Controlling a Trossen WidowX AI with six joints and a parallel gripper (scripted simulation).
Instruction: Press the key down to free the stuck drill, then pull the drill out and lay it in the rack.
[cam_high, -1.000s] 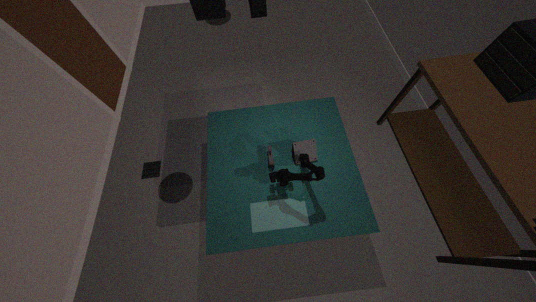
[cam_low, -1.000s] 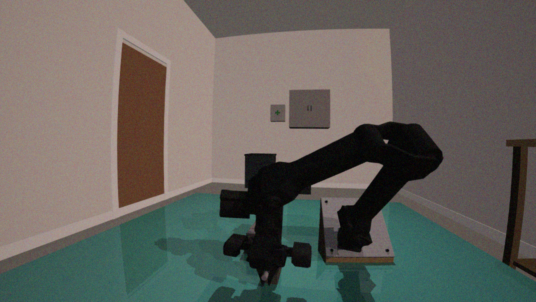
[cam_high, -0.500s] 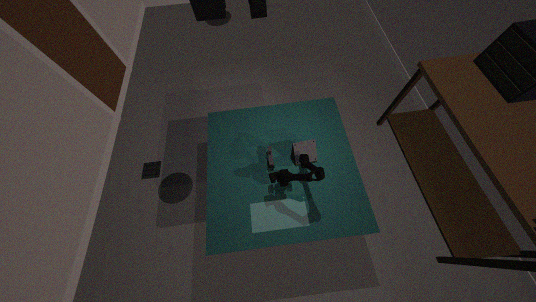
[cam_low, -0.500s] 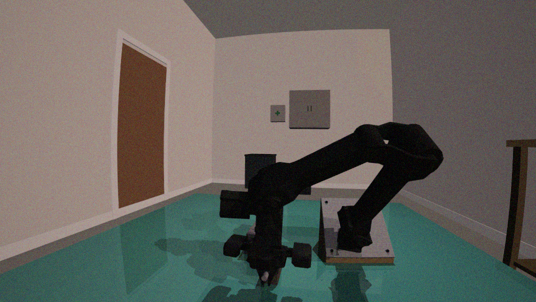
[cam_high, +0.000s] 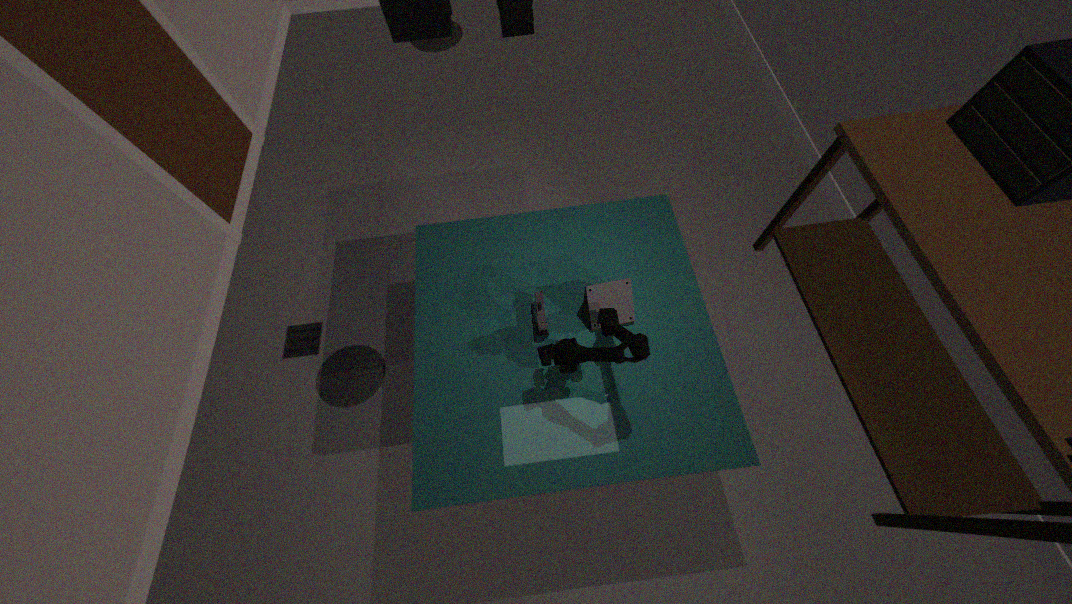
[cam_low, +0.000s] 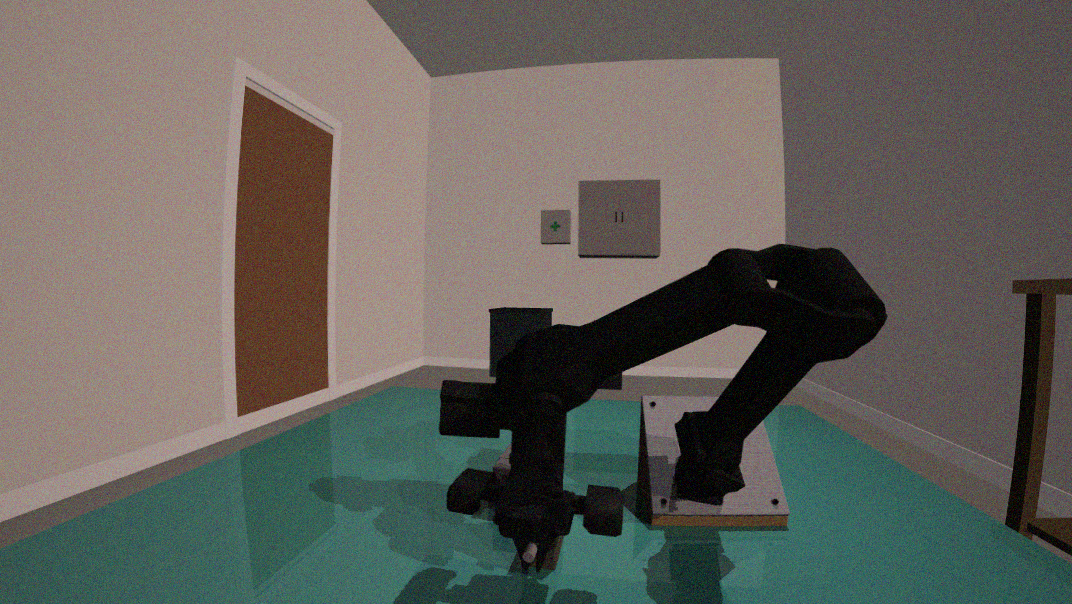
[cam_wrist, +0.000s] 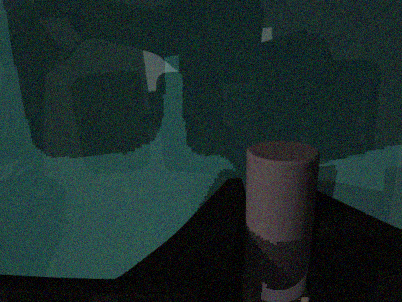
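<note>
Right now my gripper tip is 40 mm to the left of the drill and 30 mm below it. Also, from my gripper tip: brown rack: 50 mm to the right, 10 mm above; grey block: 220 mm to the right, 80 mm ahead, 30 mm above.
</note>
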